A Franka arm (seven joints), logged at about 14 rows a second.
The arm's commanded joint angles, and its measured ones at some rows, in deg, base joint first. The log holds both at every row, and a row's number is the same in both.
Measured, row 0: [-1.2, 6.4, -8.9, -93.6, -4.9, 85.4, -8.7]
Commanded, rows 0 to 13: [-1.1, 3.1, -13.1, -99.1, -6.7, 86.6, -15.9]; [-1.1, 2.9, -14.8, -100.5, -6.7, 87.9, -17.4]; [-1.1, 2.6, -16.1, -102.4, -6.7, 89.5, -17.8]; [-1.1, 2.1, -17.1, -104.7, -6.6, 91.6, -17.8]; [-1.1, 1.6, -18.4, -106.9, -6.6, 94.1, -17.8]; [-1.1, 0.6, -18.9, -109.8, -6.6, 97.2, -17.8]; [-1.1, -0.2, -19.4, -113.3, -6.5, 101.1, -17.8]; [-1.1, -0.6, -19.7, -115.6, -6.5, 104.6, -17.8]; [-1.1, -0.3, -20.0, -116.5, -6.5, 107.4, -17.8]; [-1.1, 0.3, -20.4, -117.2, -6.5, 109.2, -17.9]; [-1.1, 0.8, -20.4, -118.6, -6.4, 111.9, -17.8]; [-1.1, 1.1, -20.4, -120.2, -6.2, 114.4, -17.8]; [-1.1, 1.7, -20.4, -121.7, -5.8, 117.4, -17.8]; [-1.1, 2.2, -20.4, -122.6, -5.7, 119.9, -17.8]
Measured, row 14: [-1.7, 2.6, -19.8, -119.7, -5.7, 115.5, -17.8]
